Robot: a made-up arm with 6 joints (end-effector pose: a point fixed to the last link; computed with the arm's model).
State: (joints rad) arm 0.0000 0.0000 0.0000 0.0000 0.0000 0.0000
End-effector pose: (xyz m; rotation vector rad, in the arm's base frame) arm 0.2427 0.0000 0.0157 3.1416 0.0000 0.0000
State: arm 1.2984 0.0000 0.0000 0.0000 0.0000 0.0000
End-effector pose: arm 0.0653 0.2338 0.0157 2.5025 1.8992 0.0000
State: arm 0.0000 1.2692 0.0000 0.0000 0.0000 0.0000
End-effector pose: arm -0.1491 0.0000 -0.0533 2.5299 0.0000 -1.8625
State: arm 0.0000 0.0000 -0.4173 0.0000 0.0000 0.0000
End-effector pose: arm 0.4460 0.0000 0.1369 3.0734 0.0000 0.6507
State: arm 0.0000 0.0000 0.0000 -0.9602 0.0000 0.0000
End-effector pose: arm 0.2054 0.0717 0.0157 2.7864 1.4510 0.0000
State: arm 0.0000 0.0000 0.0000 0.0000 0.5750 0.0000
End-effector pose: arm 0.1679 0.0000 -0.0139 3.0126 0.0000 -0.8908
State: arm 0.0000 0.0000 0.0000 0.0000 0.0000 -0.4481
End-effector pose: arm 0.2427 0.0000 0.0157 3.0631 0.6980 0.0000
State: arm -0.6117 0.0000 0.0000 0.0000 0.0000 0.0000
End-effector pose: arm 0.1987 -0.1394 0.0157 2.9958 -0.9459 0.0000
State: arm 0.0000 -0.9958 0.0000 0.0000 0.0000 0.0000
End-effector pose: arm 0.3264 0.0000 0.3250 2.7602 0.0000 1.5004
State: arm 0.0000 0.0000 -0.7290 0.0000 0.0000 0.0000
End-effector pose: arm 0.5559 0.0000 0.2760 2.9352 0.0000 1.1199
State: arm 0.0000 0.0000 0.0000 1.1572 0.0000 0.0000
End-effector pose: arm 0.1904 -0.0801 0.0157 2.6302 -1.7180 0.0000
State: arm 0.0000 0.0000 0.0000 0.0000 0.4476 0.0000
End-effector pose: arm 0.1857 0.0000 -0.0112 3.0632 0.0000 -0.6972
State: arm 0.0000 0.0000 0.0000 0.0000 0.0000 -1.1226
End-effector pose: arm 0.2427 0.0000 0.0157 2.6596 1.6722 0.0000
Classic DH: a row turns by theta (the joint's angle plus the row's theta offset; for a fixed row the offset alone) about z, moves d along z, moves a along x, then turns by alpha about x. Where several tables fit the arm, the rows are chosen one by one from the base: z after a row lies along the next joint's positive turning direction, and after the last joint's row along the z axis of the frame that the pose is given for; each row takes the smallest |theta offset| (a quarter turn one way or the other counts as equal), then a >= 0, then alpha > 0; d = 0 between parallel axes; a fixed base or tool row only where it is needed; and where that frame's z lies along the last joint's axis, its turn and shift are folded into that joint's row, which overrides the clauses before.
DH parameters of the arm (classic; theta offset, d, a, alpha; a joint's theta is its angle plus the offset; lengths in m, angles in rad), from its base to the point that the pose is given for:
joint 1: 0 0.2473 0 -1.5708
joint 2: -1.3849 0 0.3144 0
joint 3: 1.3849 0 0.0971 -1.5708
joint 4: 0 0.4289 0 1.5708
joint 5: 0 0 0.0875 -1.5708
joint 6: 0 0.1117 0 0

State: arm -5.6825 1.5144 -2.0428 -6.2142 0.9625 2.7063
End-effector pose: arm 0.5299 0.3666 -0.2528 1.2780 -2.3844 -0.0153
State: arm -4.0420 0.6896 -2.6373 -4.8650 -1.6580 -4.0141
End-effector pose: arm -0.2357 0.4622 0.6758 0.4413 1.5435 1.2980
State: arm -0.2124 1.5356 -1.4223 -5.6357 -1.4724 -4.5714
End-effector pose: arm 0.4367 -0.1681 -0.1722 -0.6527 2.0050 -1.6160
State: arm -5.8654 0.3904 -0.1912 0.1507 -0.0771 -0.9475
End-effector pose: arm 0.2378 0.0898 -0.0500 -2.5643 -1.7841 0.1923
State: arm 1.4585 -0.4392 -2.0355 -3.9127 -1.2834 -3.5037
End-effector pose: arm 0.1084 0.1410 0.8492 1.7233 1.6466 1.9377
